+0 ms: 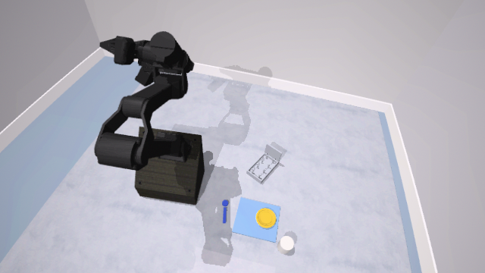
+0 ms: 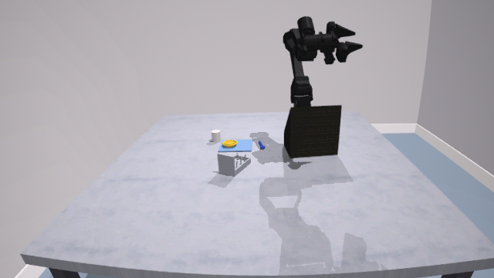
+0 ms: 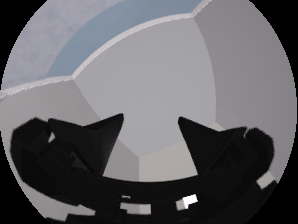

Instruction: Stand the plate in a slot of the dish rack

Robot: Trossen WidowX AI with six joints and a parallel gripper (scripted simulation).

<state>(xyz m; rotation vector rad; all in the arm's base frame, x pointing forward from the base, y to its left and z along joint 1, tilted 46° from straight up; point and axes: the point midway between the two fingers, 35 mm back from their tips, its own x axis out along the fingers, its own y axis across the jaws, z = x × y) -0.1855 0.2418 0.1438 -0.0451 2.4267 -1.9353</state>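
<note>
My gripper tip is now 520 mm short of the yellow plate, 160 mm to the left of it and 460 mm above it. Also, from my gripper tip: blue utensil (370 mm ahead, 160 mm to the right, 480 mm below); white cup (590 mm ahead, 240 mm to the right, 460 mm below); dish rack (470 mm ahead, 50 mm to the left, 460 mm below).
</note>
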